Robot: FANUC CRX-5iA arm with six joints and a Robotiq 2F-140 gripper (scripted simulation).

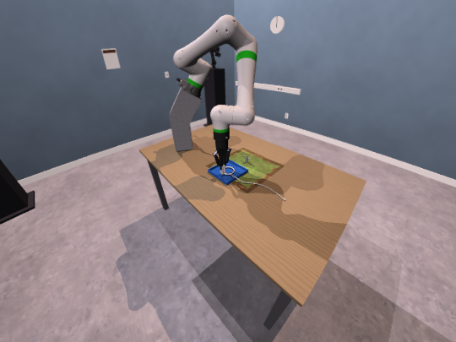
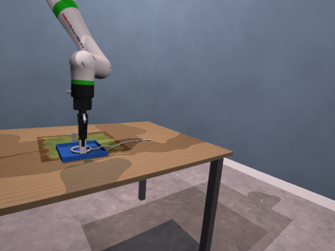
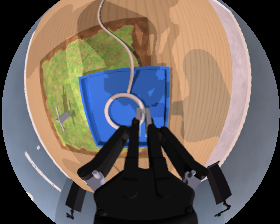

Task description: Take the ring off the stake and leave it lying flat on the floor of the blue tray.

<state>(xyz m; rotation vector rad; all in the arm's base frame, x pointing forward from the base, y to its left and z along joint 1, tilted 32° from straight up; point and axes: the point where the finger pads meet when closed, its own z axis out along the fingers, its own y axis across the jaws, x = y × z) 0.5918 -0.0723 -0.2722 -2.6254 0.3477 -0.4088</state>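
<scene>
Right now the blue tray is 1 cm ahead of my hand, 4 cm to the left of it and 3 cm below it. The rest, counted from my hand: short grey stake 3 cm ahead, 22 cm to the left, 2 cm below; green mat 5 cm ahead, 17 cm to the left, 6 cm below.
</scene>
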